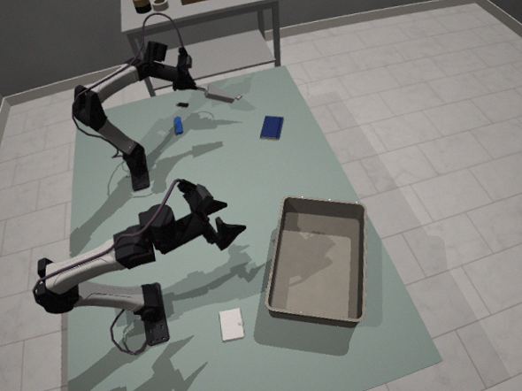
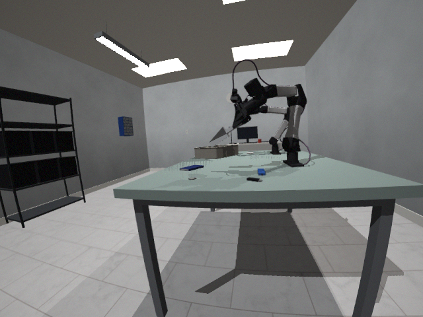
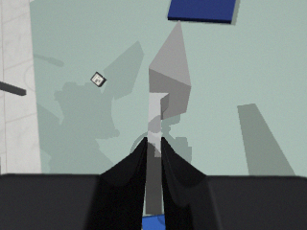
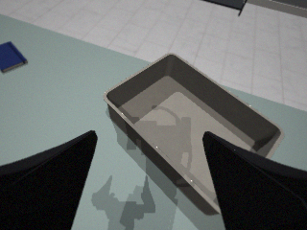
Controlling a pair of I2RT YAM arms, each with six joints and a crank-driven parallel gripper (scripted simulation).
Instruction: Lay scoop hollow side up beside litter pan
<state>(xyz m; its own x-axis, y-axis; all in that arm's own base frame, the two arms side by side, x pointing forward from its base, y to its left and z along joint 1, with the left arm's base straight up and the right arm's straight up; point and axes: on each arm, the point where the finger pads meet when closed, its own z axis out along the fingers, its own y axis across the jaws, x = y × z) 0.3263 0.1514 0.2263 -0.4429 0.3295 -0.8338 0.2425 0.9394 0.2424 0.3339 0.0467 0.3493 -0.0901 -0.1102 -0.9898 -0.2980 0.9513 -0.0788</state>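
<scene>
My left hand is 50 mm short of the grey scoop, 30 mm above it and 20 mm to the left of it. From my left hand the other things lie so: beige litter pan (780 mm to the right, 240 mm ahead, 180 mm below).
</scene>
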